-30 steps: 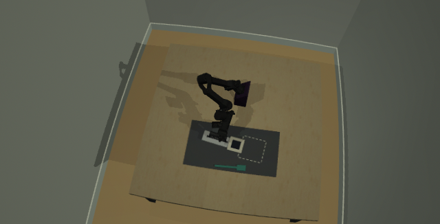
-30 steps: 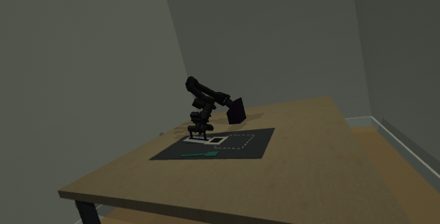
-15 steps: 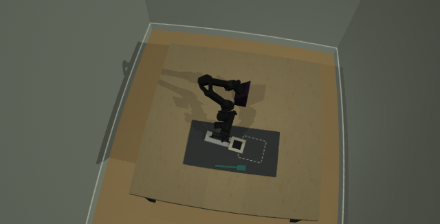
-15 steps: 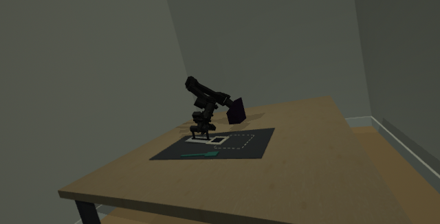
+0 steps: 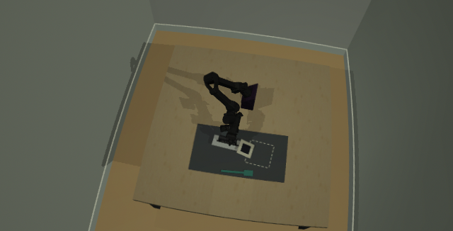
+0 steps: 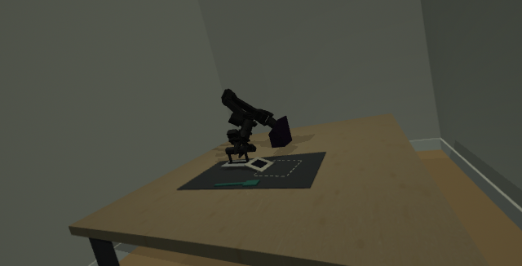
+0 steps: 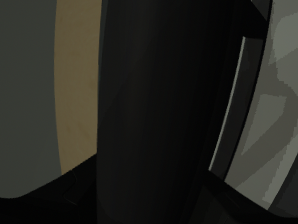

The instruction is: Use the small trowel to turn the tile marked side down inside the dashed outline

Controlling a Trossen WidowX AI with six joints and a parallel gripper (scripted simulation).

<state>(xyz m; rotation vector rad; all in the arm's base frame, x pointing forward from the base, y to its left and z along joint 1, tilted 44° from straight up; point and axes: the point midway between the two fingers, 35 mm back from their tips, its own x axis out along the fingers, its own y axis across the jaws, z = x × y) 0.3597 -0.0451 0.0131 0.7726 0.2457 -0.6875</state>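
Now: the tile 110 mm to the left of my gripper tip, 50 mm below it and 20 mm behind it. The rest, counted from my gripper tip: grey flat-bladed trowel: 30 mm behind, 10 mm below; then small green trowel: 150 mm ahead, 110 mm to the left, 70 mm below; then dark mat: 90 mm below, 70 mm to the left, 10 mm ahead.
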